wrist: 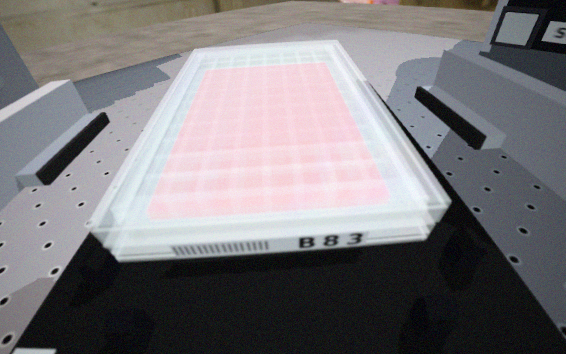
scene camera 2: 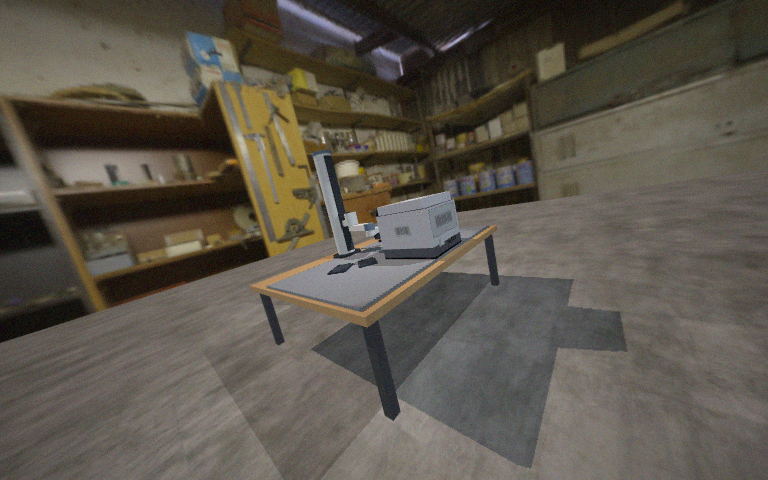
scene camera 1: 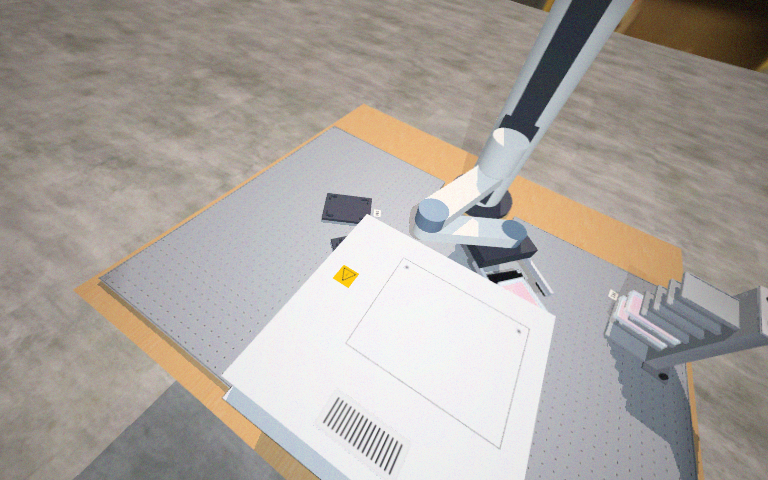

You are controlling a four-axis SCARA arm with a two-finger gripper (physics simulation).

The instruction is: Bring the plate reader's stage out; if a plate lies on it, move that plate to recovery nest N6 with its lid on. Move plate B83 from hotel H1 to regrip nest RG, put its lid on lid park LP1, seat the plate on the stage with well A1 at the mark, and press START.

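Frame: origin at the arm's base, x right, y back, z down, level; millimetres.
Seen in the pictures: gripper, fingertip midpoint: [wrist: 259, 84]; arm's base at its link origin: [scene camera 2: 347, 254].
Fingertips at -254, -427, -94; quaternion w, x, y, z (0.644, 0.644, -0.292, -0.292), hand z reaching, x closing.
Offsets run from my fingertips to a thing's middle, as dx, dy, dz.
Plate B83 {+8, +3, +4} [wrist: 270, 145] [scene camera 1: 522, 292], pink with a clear lid on it, appears to rest level on a black nest {+21, +11, +46} [wrist: 280, 305]; its label faces the wrist camera. My gripper [wrist: 259, 84] [scene camera 1: 512, 275] is open, with one finger standing apart from each long side of the plate. The plate reader {+222, -375, -92} [scene camera 1: 441, 350] [scene camera 2: 417, 229] is the big white box in front of the arm; its stage does not show. A grey square button {+62, -181, -4} [wrist: 517, 29] and part of a label starting with S show at the top right of the wrist view.
The grey hotel rack {-346, +153, -72} [scene camera 1: 712, 300] stands at the right in scene camera 1, with pink plates {-306, +159, -20} [scene camera 1: 645, 322] in its slots. A dark nest {+623, +25, +72} [scene camera 1: 346, 208] [scene camera 2: 340, 268] lies left of the arm, and another {+488, -91, +71} [scene camera 1: 337, 243] [scene camera 2: 367, 262] is partly behind the reader in scene camera 1.
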